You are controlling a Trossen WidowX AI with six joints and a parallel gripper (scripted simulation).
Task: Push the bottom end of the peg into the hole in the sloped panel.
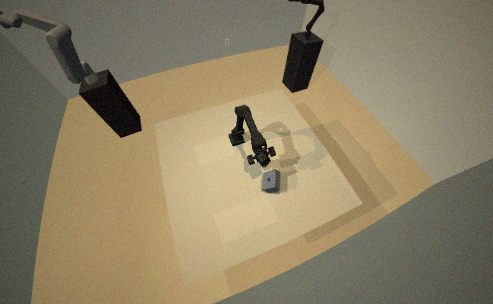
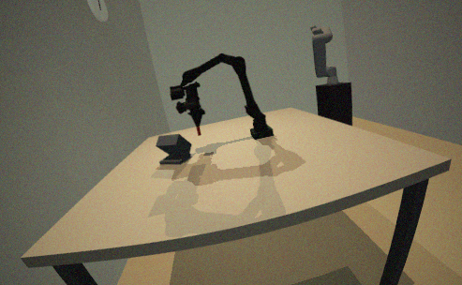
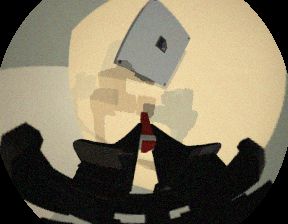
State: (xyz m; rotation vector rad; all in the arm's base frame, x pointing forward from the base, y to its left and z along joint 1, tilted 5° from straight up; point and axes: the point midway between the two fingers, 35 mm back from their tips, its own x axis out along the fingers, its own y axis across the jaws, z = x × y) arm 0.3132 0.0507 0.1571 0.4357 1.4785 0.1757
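Now: gripper tip 14 cm short of the grey sloped panel, 1 cm to the left of it and 6 cm above it. The rest, counted from my gripper tip: red peg (2 cm above).
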